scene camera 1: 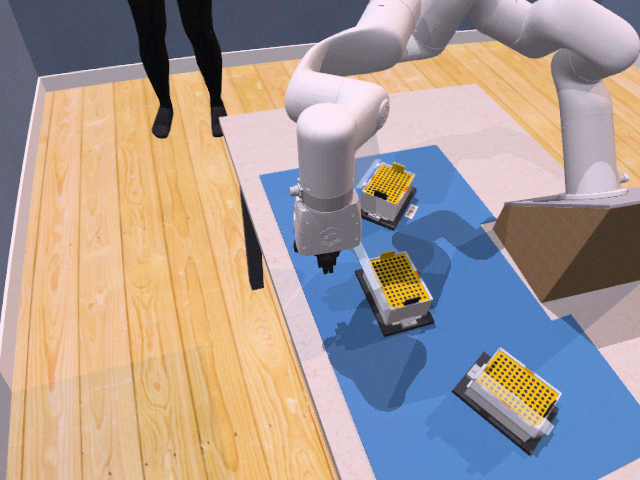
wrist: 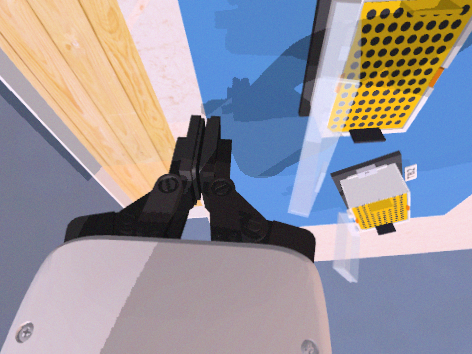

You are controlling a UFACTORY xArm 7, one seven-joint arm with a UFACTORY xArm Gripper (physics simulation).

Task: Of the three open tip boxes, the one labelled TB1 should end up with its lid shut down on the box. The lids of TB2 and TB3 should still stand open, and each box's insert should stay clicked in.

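Seen in the pictures: gripper, fingertip midpoint: (scene camera 1: 326,267) (wrist: 207,133); arm's base, link origin: (scene camera 1: 591,196).
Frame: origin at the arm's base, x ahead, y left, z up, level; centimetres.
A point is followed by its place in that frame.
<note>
The far box (scene camera 1: 386,204) (wrist: 375,185) has a label card (scene camera 1: 411,211) (wrist: 410,172) reading TB2; its clear lid (scene camera 1: 368,174) (wrist: 346,255) stands open. The middle box (scene camera 1: 408,313) @[x 41.5, y 5.7, z -14.0 cm] (wrist: 395,70) has its clear lid (scene camera 1: 363,258) @[x 49.4, y -0.9, z -2.8 cm] (wrist: 306,175) @[x 49.6, y 0.1, z -2.8 cm] standing open on the table-edge side. The near box (scene camera 1: 504,413) @[x 37.7, y 28.9, z -9.3 cm] has its clear lid (scene camera 1: 546,426) @[x 36.9, y 33.8, z -2.7 cm] open; its label does not show. I cannot read the middle box's label. All yellow inserts appear seated. My gripper (scene camera 1: 326,269) @[x 55.4, y -2.4, z -4.8 cm] (wrist: 207,133) @[x 55.4, y -2.4, z -4.8 cm] is shut and empty, above the mat, left of the middle box in the scene view, apart from its lid.
The boxes stand on dark bases on a blue mat (scene camera 1: 356,310) @[x 49.4, y 0.4, z -17.1 cm] (wrist: 225,65) @[x 54.6, y 0.4, z -17.1 cm]. The pale table (scene camera 1: 310,361) @[x 61.2, y 7.6, z -17.4 cm] (wrist: 160,55) @[x 60.7, y -1.3, z -17.4 cm] ends at the left, above a wooden floor. The arm's brown pedestal (scene camera 1: 558,253) @[x 11.9, y 7.3, z -5.3 cm] stands at the right. A person's legs (scene camera 1: 201,51) show behind the table.
</note>
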